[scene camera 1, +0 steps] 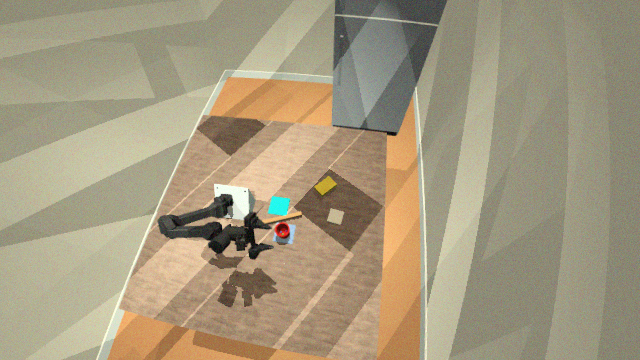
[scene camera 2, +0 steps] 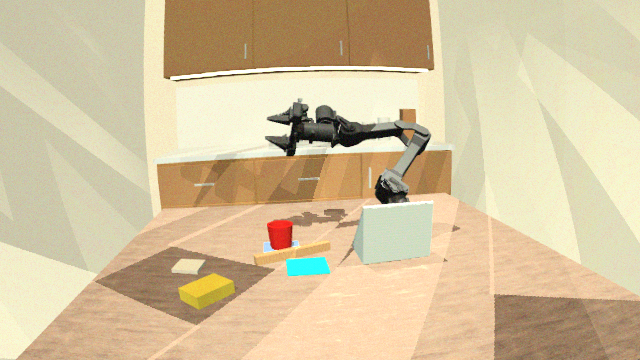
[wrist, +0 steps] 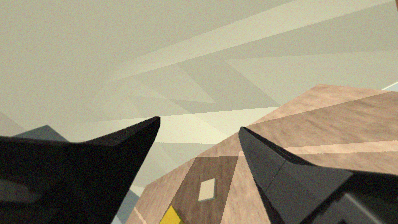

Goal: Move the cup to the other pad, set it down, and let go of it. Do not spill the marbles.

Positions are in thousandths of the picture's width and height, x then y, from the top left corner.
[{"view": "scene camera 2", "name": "gripper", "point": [415, 357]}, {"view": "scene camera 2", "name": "yellow block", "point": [318, 812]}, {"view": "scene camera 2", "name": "wooden stick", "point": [446, 707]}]
